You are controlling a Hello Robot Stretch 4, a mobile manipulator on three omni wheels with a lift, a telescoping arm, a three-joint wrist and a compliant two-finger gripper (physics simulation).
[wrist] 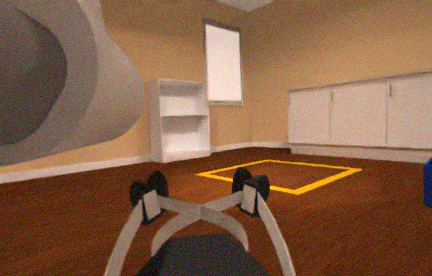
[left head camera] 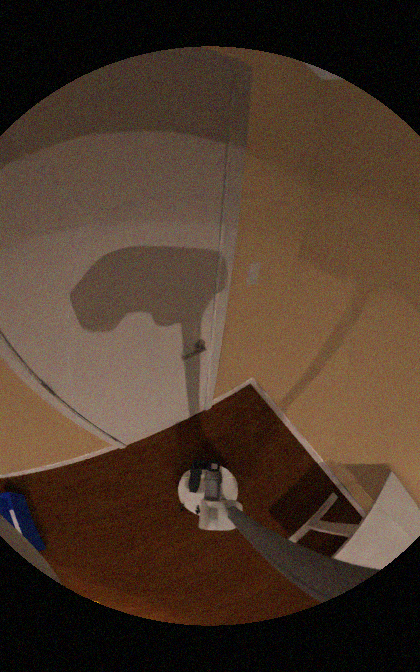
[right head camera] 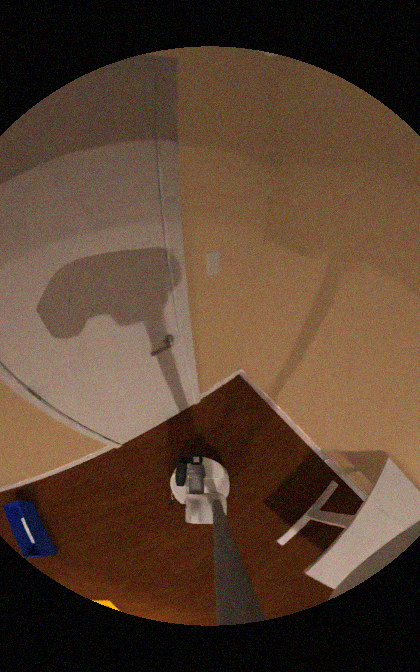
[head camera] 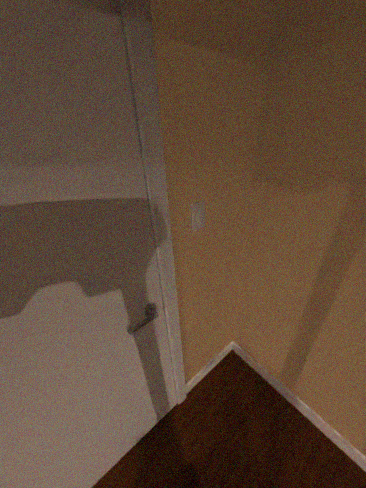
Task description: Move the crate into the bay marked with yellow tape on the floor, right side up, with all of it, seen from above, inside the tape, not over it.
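Places are measured from the robot's base along level axes (x left, y ahead, z down), in centimetres.
Pixels of known places: gripper, fingertip midpoint: (wrist: 200, 184).
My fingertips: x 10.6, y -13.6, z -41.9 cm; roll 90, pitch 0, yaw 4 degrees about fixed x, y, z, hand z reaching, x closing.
Behind a point stands the place of what it marks.
The blue crate (left head camera: 31, 525) (right head camera: 41, 534) stands on the floor at the lower left in both side head views, with a pale strip showing in its middle. A sliver of the crate (wrist: 428, 187) {z -7.5, x 136.5, y -117.6 cm} shows at the right edge of the wrist view. The yellow tape (wrist: 297, 191) {z 2.6, x 83.7, y -162.6 cm} outlines a bay on the floor ahead of the gripper in the wrist view; a corner of the tape (right head camera: 106, 604) shows at the lower left in the right head view. The crate is outside the tape. My gripper (wrist: 200, 184) {z -41.9, x 10.6, y -13.6 cm} is open and empty, with its fingertips wide apart, away from the crate.
A white door (head camera: 75, 390) {z -73.7, x 38.8, y 47.7 cm} (left head camera: 130, 380) (right head camera: 115, 380) and a wall corner stand ahead of the head. A white table (left head camera: 382, 525) (right head camera: 372, 520) stands at the right. A white shelf unit (wrist: 156, 125) {z -45.2, x -25.9, y -340.9 cm} and low cabinets (wrist: 357, 112) {z -50.1, x 203.6, y -274.1 cm} stand beyond the bay.
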